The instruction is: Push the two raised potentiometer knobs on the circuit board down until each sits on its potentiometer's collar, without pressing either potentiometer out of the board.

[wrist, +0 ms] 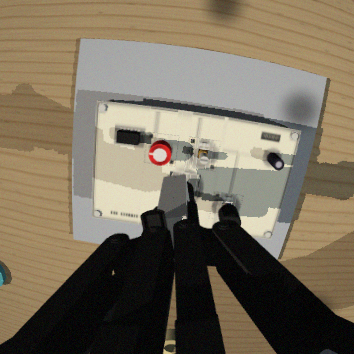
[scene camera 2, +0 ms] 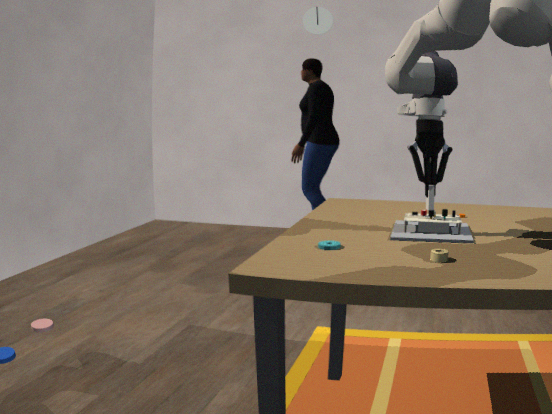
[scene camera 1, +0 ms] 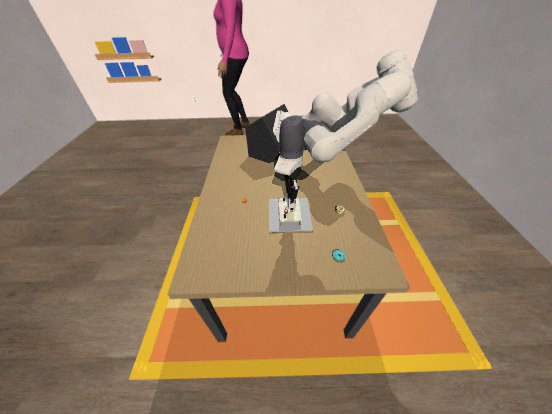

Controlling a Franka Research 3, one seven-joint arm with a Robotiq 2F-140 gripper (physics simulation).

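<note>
The cream circuit board (scene camera 1: 296, 218) (scene camera 2: 409, 218) (wrist: 120, 190) sits on a grey base plate (scene camera 1: 274, 220) (scene camera 2: 400, 236) (wrist: 150, 62). A red knob with a white top (scene camera 1: 285, 211) (scene camera 2: 423, 213) (wrist: 160, 153) stands up from the board. A black cylinder (wrist: 275, 161) stands near the board's right edge in the wrist view. I cannot tell which black part is the other knob; the fingers hide part of the board. My gripper (scene camera 1: 291, 205) (scene camera 2: 430, 206) (wrist: 177, 192) is shut and empty, pointing down, its tips low over the board's middle, beside the red knob. Contact cannot be told.
A black block (wrist: 128, 136) and a small brass-coloured part (wrist: 203, 153) are on the board. A teal ring (scene camera 1: 338, 255) (scene camera 2: 329, 245), a tan ring (scene camera 1: 340, 209) (scene camera 2: 439, 255) and a small orange piece (scene camera 1: 245, 200) (scene camera 2: 462, 216) lie on the table.
</note>
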